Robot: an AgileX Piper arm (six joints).
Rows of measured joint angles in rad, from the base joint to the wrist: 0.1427, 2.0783, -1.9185, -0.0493, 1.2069, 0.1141; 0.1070, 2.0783, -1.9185, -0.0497, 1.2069, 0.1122; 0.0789, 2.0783, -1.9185, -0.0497, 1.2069, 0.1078; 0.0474, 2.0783, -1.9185, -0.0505, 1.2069, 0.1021; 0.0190, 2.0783, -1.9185, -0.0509, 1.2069, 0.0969; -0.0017, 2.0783, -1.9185, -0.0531, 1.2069, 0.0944; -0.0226, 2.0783, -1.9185, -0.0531, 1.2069, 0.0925; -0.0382, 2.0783, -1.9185, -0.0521, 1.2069, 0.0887; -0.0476, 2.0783, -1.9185, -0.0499, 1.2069, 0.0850; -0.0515, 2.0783, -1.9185, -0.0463, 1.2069, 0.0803; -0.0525, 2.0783, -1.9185, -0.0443, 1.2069, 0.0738; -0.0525, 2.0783, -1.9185, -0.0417, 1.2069, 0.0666; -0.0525, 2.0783, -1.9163, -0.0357, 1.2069, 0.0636; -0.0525, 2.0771, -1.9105, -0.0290, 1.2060, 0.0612; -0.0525, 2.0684, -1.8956, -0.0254, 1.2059, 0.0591; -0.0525, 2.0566, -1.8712, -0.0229, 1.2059, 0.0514; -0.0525, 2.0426, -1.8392, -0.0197, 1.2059, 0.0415; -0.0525, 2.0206, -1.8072, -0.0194, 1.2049, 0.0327; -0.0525, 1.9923, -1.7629, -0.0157, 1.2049, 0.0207; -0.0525, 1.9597, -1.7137, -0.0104, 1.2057, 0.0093; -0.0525, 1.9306, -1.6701, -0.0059, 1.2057, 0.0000; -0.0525, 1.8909, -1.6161, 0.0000, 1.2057, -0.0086
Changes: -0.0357, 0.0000, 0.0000, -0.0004, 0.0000, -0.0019; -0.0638, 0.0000, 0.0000, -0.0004, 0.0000, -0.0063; -0.0953, 0.0000, 0.0000, -0.0012, 0.0000, -0.0120; -0.1237, 0.0000, 0.0000, -0.0016, 0.0000, -0.0172; -0.1444, 0.0000, 0.0000, -0.0038, 0.0000, -0.0197; -0.1653, 0.0000, 0.0000, -0.0038, 0.0000, -0.0216; -0.1809, 0.0000, 0.0000, -0.0028, 0.0000, -0.0254; -0.1903, 0.0000, 0.0000, -0.0006, 0.0000, -0.0291; -0.1942, 0.0000, 0.0000, 0.0030, 0.0000, -0.0338; -0.1952, 0.0000, 0.0000, 0.0050, 0.0000, -0.0403; -0.1952, 0.0000, 0.0000, 0.0076, 0.0000, -0.0475; -0.1952, 0.0000, 0.0022, 0.0136, 0.0000, -0.0505; -0.1952, -0.0012, 0.0080, 0.0203, -0.0009, -0.0529; -0.1952, -0.0099, 0.0229, 0.0239, -0.0010, -0.0550; -0.1952, -0.0217, 0.0473, 0.0264, -0.0010, -0.0627; -0.1952, -0.0357, 0.0793, 0.0296, -0.0010, -0.0726; -0.1952, -0.0577, 0.1113, 0.0299, -0.0020, -0.0814; -0.1952, -0.0860, 0.1556, 0.0336, -0.0020, -0.0934; -0.1952, -0.1186, 0.2048, 0.0389, -0.0012, -0.1048; -0.1952, -0.1477, 0.2484, 0.0434, -0.0012, -0.1141; -0.1952, -0.1874, 0.3024, 0.0493, -0.0012, -0.1227
